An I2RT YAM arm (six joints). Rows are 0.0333 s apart.
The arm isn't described. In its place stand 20 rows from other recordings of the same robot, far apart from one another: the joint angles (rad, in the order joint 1, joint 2, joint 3, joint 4, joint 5, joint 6), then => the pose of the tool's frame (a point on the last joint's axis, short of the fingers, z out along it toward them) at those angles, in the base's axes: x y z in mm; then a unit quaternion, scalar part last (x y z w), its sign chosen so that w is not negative.
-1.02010 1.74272 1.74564 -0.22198 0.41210 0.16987 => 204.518, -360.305, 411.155, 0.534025, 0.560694, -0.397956, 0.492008
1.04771 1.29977 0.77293 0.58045 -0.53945 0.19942 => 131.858, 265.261, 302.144, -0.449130, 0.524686, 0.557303, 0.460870
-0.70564 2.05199 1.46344 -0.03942 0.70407 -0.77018 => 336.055, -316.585, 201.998, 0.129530, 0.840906, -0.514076, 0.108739
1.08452 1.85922 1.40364 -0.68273 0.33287 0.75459 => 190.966, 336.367, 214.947, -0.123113, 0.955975, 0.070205, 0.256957
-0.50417 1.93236 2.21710 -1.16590 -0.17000 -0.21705 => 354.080, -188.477, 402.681, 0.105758, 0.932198, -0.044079, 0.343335
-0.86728 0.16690 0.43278 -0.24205 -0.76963 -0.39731 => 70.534, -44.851, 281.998, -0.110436, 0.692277, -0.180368, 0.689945
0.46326 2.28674 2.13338 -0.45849 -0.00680 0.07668 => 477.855, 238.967, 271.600, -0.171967, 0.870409, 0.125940, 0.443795
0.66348 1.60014 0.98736 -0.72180 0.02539 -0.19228 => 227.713, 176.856, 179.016, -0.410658, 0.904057, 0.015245, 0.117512
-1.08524 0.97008 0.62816 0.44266 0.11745 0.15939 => 103.891, -205.815, 316.660, 0.425611, 0.518572, -0.365914, 0.645016
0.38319 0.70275 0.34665 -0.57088 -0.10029 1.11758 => 123.669, 53.696, 167.438, 0.325329, 0.889976, 0.250252, 0.198691
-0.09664 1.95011 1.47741 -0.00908 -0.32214 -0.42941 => 457.654, -33.042, 250.675, -0.221760, 0.818892, -0.000474, 0.529376
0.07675 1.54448 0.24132 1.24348 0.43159 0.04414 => 242.283, 3.696, 150.658, 0.135212, 0.713306, -0.115113, 0.677983
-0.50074 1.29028 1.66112 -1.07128 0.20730 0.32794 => 204.144, -120.073, 441.739, 0.403030, 0.808049, -0.129654, 0.409649
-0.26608 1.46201 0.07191 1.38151 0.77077 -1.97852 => 180.578, -74.922, 144.858, -0.323636, 0.631142, -0.703652, 0.042347
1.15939 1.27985 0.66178 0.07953 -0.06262 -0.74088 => 107.025, 250.872, 217.162, -0.716164, 0.493000, 0.129102, 0.476858
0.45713 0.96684 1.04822 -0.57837 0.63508 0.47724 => 188.448, 69.158, 361.570, 0.167899, 0.814690, -0.020708, 0.554672
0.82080 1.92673 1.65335 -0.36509 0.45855 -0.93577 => 317.687, 317.899, 289.453, -0.604312, 0.634041, -0.227834, 0.425313
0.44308 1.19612 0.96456 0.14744 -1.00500 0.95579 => 229.569, 142.207, 353.538, -0.151688, 0.706762, 0.653145, 0.225567
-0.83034 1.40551 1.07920 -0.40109 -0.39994 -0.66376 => 217.766, -217.729, 281.195, -0.006631, 0.897878, -0.139601, 0.417472
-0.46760 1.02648 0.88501 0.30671 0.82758 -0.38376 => 194.437, -127.545, 380.339, 0.331340, 0.578414, -0.525191, 0.528986
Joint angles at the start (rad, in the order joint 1, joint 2, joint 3, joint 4, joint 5, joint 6):
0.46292, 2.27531, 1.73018, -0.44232, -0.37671, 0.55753
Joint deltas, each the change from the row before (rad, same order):
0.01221, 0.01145, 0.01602, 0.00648, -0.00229, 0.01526
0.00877, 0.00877, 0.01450, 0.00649, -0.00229, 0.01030
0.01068, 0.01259, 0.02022, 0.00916, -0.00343, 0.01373
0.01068, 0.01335, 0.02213, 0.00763, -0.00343, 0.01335
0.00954, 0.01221, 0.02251, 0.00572, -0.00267, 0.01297
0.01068, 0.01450, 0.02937, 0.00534, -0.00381, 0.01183
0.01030, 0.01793, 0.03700, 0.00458, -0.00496, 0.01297
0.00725, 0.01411, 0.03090, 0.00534, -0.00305, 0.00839
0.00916, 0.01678, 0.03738, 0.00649, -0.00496, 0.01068
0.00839, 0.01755, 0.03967, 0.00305, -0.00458, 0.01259
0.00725, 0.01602, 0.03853, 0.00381, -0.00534, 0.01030
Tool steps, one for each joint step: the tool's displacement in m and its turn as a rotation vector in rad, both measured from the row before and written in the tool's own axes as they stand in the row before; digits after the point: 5 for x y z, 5 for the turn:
0.00029, 0.00563, 0.00414, -0.01116, -0.00065, 0.00175
-0.00045, 0.00466, 0.00277, -0.01080, -0.00330, -0.00095
-0.00087, 0.00582, 0.00378, -0.01482, -0.00490, -0.00064
-0.00090, 0.00592, 0.00386, -0.01480, -0.00431, -0.00082
-0.00113, 0.00572, 0.00322, -0.01377, -0.00486, -0.00015
-0.00176, 0.00706, 0.00337, -0.01751, -0.00637, -0.00366
-0.00274, 0.00762, 0.00360, -0.02042, -0.00813, -0.00352
-0.00277, 0.00614, 0.00247, -0.01725, -0.00977, -0.00531
-0.00303, 0.00766, 0.00300, -0.02241, -0.01071, -0.00624
-0.00312, 0.00736, 0.00289, -0.02099, -0.00969, -0.00301
-0.00328, 0.00718, 0.00226, -0.02204, -0.01043, -0.00499

